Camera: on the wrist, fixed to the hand. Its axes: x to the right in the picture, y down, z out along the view.
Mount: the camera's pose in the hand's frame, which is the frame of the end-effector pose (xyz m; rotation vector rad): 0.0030 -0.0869 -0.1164 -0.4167 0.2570 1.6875
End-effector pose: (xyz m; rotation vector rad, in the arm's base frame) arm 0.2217 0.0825 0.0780 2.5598 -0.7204 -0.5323
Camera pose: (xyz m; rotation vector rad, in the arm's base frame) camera 0.3126 0.1823 0.1317 0.9275 -1.9275 0.2240
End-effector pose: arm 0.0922 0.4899 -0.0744 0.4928 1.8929 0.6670
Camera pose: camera -0.0193 0.3991 -0.0951 1.7678 1.0761 2.1721
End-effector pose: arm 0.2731 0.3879 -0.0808 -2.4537 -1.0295 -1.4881
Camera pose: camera 0.1353 0.4092 -0.0399 -1.9188 1.2683 -1.1495
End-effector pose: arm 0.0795 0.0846 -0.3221 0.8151 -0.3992 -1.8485
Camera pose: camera 0.1004 0.1288 -0.4589 0.1738 -0.3191 -0.2062
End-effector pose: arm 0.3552 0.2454 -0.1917 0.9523 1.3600 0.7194
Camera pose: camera 0.2315 0.2244 -0.2649 1.5693 0.2377 2.3009
